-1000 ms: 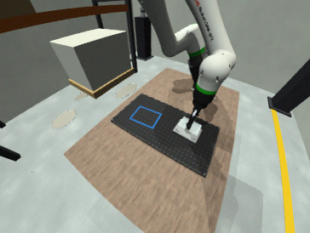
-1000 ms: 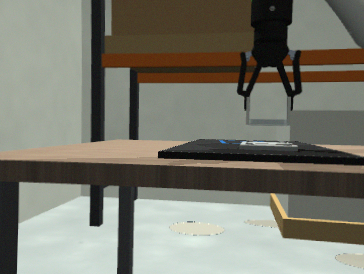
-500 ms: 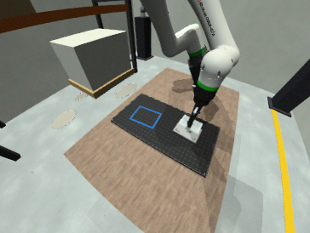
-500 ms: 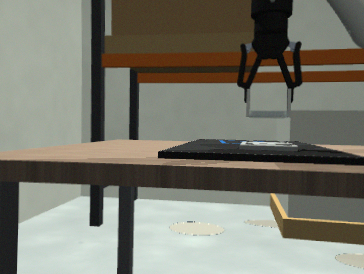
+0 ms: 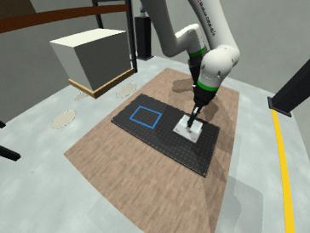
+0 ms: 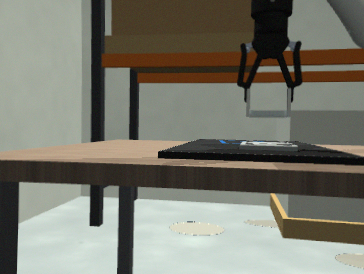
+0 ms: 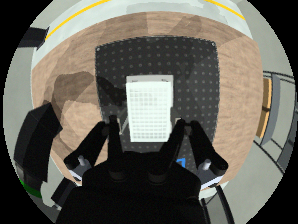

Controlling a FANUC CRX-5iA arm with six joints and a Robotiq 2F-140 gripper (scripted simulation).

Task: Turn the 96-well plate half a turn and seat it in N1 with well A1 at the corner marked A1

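Now: hand 100 mm above the grey plate nest N1. From my hand the other things lie so: white 96-well plate: 20 mm below.
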